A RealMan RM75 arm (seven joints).
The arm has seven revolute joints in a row. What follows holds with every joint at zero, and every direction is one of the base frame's.
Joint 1 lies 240.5 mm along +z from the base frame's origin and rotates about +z.
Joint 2 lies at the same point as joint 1 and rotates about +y.
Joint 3 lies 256.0 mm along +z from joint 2 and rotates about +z.
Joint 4 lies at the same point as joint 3 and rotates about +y.
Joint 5 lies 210.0 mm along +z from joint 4 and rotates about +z.
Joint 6 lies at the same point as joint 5 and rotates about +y.
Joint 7 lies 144.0 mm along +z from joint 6 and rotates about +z.
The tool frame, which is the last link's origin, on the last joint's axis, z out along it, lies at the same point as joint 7; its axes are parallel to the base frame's.
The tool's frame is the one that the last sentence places.
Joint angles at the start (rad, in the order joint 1, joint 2, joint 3, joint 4, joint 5, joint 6, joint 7): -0.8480 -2.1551 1.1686 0.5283 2.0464 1.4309 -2.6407
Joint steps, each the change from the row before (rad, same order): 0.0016 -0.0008 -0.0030 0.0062 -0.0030 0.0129 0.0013; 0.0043 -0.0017 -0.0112 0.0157 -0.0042 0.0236 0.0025; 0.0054 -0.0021 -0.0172 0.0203 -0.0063 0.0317 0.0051; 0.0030 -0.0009 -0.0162 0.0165 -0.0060 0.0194 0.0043; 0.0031 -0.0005 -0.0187 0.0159 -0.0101 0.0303 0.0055; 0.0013 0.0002 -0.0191 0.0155 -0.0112 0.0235 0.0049; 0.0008 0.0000 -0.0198 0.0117 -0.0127 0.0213 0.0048; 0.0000 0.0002 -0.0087 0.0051 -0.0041 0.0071 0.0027; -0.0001 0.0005 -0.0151 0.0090 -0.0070 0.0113 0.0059
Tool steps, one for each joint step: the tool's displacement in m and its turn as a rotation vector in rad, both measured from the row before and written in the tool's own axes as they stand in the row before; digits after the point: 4 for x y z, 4 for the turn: -0.0006 0.0019 -0.0006 -0.0104 -0.0048 0.0037; -0.0003 0.0037 -0.0021 -0.0204 -0.0026 0.0080; -0.0002 0.0051 -0.0031 -0.0285 -0.0016 0.0119; 0.0013 0.0040 -0.0030 -0.0207 0.0067 0.0110; 0.0004 0.0052 -0.0035 -0.0301 0.0014 0.0113; 0.0017 0.0051 -0.0037 -0.0268 0.0079 0.0128; 0.0017 0.0048 -0.0034 -0.0278 0.0096 0.0102; 0.0010 0.0018 -0.0015 -0.0095 0.0054 0.0056; 0.0019 0.0031 -0.0027 -0.0156 0.0103 0.0114
